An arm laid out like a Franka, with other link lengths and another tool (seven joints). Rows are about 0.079 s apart.
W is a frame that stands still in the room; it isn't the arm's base.
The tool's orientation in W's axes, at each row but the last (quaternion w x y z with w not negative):
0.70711 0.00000 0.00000 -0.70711
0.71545 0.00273 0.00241 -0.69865
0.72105 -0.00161 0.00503 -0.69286
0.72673 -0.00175 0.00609 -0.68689
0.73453 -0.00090 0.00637 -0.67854
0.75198 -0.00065 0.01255 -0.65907
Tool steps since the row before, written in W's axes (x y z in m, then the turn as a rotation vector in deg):
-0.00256 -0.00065 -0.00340 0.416 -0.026 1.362
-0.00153 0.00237 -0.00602 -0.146 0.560 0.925
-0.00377 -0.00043 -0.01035 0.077 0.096 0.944
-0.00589 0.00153 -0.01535 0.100 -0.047 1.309
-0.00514 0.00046 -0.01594 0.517 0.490 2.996
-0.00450 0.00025 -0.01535 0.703 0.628 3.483
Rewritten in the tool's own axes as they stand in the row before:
0.00065 -0.00256 -0.00340 0.026 0.416 1.362
-0.00236 -0.00148 -0.00604 -0.570 -0.132 0.921
0.00033 -0.00369 -0.01038 -0.098 0.072 0.944
-0.00176 -0.00563 -0.01542 0.044 0.083 1.310
-0.00074 -0.00493 -0.01600 -0.472 0.524 2.998
-0.00056 -0.00416 -0.01544 -0.593 0.718 3.486

